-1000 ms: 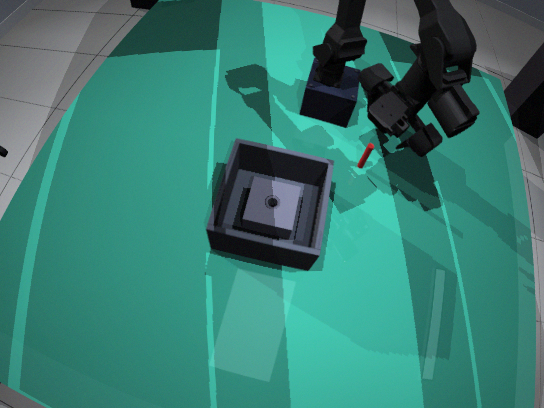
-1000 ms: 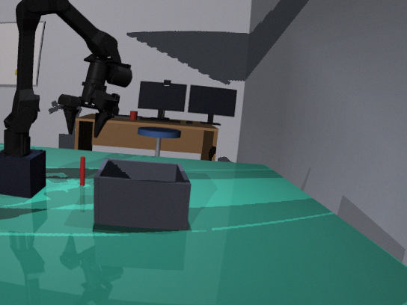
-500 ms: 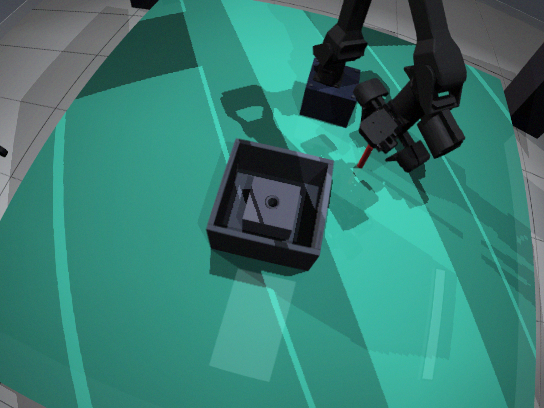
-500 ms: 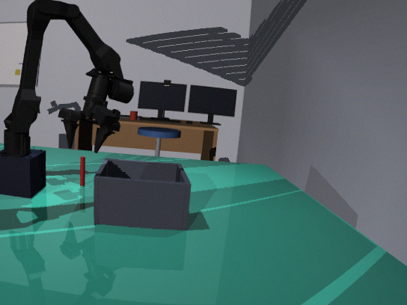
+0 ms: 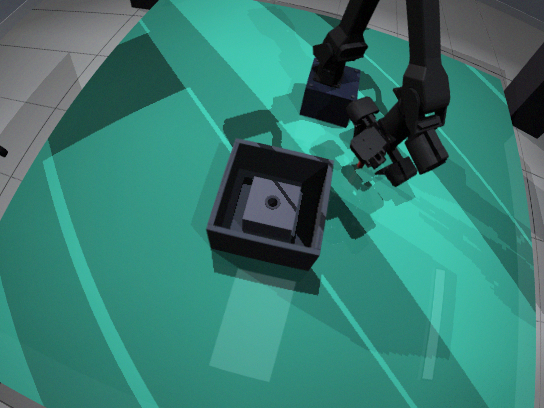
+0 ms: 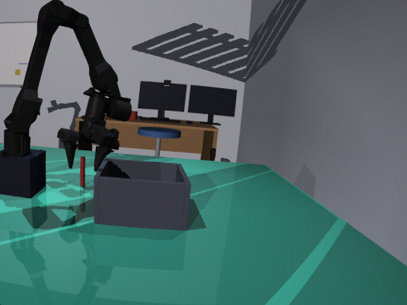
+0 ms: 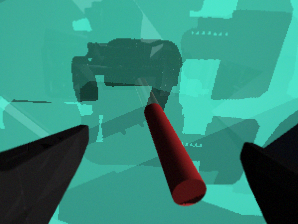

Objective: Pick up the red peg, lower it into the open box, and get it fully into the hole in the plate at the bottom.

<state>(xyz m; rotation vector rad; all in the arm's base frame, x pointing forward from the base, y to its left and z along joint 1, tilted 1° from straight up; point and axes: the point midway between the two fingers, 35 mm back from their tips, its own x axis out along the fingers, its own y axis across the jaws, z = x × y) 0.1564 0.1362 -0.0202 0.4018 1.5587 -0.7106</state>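
Right now the red peg is right at my gripper tip. The rest, counted from my gripper tip: dark grey box: 190 mm ahead, 150 mm to the right, 20 mm below; grey plate: 190 mm ahead, 150 mm to the right.
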